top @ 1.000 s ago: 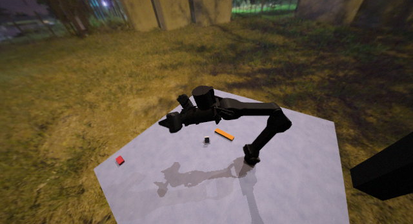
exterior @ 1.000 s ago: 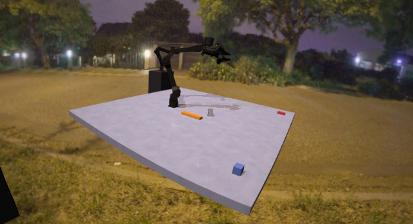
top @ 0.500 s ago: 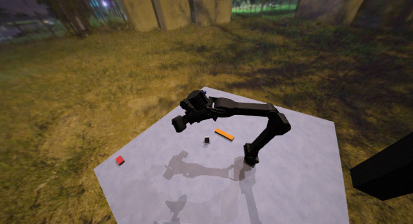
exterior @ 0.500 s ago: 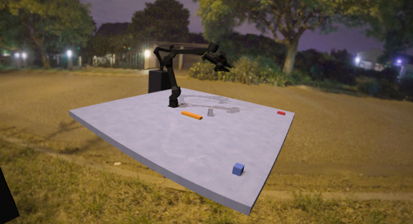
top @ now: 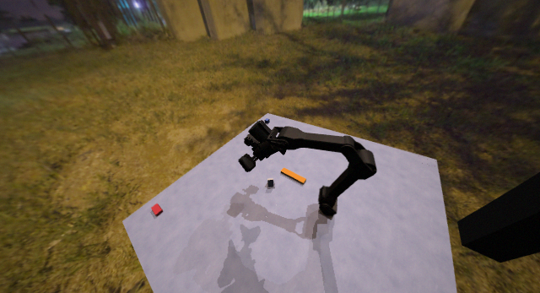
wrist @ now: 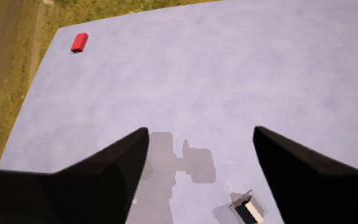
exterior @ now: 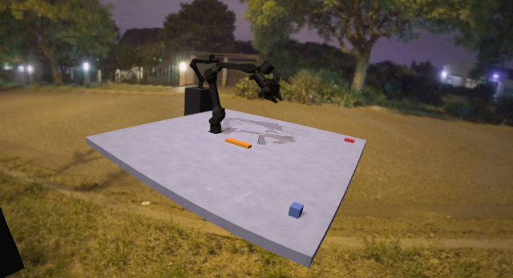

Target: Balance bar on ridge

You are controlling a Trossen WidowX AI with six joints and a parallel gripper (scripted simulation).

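My gripper tip is 23 cm above the orange bar, 18 cm to the left of it and 14 cm past it. The rest, counted from my gripper tip: blue cube 59 cm to the right, 37 cm ahead, 22 cm below; red block 41 cm to the left, 37 cm ahead, 23 cm below.
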